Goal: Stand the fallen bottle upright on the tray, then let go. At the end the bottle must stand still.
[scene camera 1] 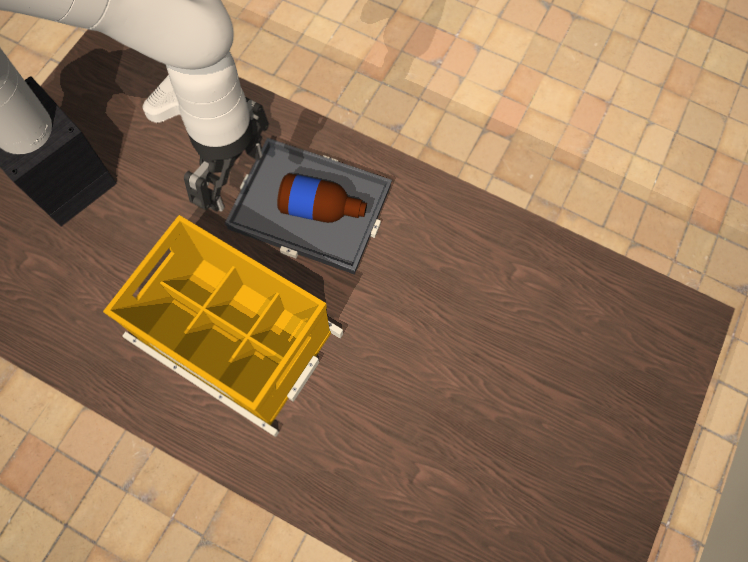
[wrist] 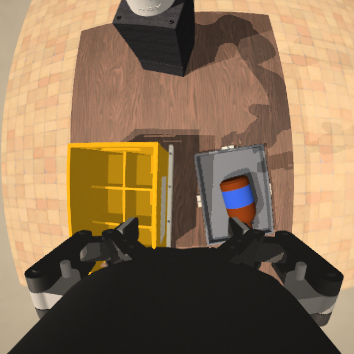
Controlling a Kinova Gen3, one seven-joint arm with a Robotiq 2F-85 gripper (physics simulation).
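Seen in the pictures: gripper, fingertip midpoint: [scene camera 1: 236,180] [wrist: 182,227]; arm's base, origin of the base link: [scene camera 1: 21,127].
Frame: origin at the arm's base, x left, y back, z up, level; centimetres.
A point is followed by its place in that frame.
A brown bottle [scene camera 1: 329,199] {z -14.4, x 18.3, y -44.8 cm} [wrist: 237,197] {z -14.3, x 17.0, y -39.9 cm} with a blue label lies on its side in the grey tray [scene camera 1: 338,246] {z -21.5, x 13.8, y -48.9 cm} [wrist: 214,170] {z -21.5, x 12.8, y -33.6 cm}. In the scene view its neck points right, toward the tray's right wall; in the wrist view the neck points down and is partly hidden behind a finger. My gripper [scene camera 1: 238,178] {z 8.4, x 5.1, y -38.7 cm} [wrist: 182,227] {z 8.4, x 5.1, y -38.7 cm} is open and empty. In the scene view it shows at the tray's left side, off the bottle's base end, with its fingers apart. Its height above the table is hard to tell.
A yellow crate [scene camera 1: 252,403] {z -4.5, x -19.0, y -53.9 cm} [wrist: 156,195] {z -5.0, x 0.0, y -37.7 cm} with dividers stands beside the tray, its walls taller than the tray's. Pale strips [scene camera 1: 220,397] {z -19.0, x -19.8, y -45.6 cm} lie along its foot. Small pale blocks [scene camera 1: 289,251] {z -20.5, x 8.3, y -41.9 cm} sit around the tray. The black robot base [scene camera 1: 66,181] {z -11.0, x -1.8, y -4.5 cm} [wrist: 160,45] {z -8.0, x 0.6, y -5.7 cm} stands on the table.
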